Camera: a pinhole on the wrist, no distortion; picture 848 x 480 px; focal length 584.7 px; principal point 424.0 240.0 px. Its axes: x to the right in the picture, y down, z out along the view. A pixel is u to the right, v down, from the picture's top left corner.
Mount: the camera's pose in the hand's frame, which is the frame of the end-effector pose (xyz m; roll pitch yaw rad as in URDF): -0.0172 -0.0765 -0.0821 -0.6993 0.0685 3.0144
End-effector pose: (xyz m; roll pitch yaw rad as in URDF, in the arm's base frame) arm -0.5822 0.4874 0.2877 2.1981 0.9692 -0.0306
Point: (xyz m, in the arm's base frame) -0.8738 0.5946 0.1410
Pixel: 393.7 362.8
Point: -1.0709 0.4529 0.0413
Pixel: 405.8 213.5
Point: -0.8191 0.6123 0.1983
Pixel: 452.3 406.1
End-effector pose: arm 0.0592 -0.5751 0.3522 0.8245 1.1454 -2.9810
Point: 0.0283 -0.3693 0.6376
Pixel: outside the picture
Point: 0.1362 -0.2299 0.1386
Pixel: 31.1 436.5
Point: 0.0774 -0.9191 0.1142
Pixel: behind the camera
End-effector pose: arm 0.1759 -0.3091 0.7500 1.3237 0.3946 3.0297
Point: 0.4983 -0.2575 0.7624
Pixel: outside the picture
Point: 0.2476 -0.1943 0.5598
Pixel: 237.4 273.4
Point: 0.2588 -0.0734 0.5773
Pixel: 289.2 132.0
